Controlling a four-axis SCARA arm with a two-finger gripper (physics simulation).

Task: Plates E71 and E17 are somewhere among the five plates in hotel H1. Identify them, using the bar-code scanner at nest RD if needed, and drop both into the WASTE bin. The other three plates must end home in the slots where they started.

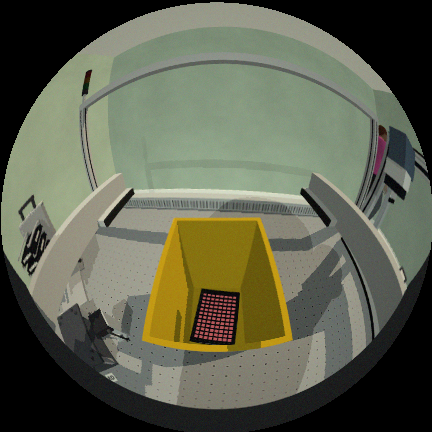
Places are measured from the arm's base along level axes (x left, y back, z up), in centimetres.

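Pixels of known places: gripper, fingertip midpoint: [216, 176].
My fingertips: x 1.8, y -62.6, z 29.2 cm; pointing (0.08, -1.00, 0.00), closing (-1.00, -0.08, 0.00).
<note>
Ahead of a thing's pixels: the offset from my fingertips to its top centre. Level surfaces: height alone.
My gripper [216, 176] is open, its two pale fingers wide apart at the left and right, with no plate between them. It is above the yellow WASTE bin @[dy +2.3, dx -0.2, dz -8.0 cm] [217, 250]. A black plate with pink-red wells @[dy +2.4, dx +0.0, dz -25.9 cm] [216, 317] lies inside the bin, low down toward its near end. No label can be read on this plate. Hotel H1 cannot be made out for certain.
A grey rack holding black items @[dy +10.4, dx +44.4, dz -5.7 cm] [36, 245] stands at the far left. A dark bracket-like device @[dy +21.4, dx +29.5, dz -21.0 cm] [82, 327] stands on the perforated deck @[dz -27.9 cm] [225, 380] left of the bin. A blue and white instrument [400, 155] and part of a person in pink [380, 150] show at the right.
</note>
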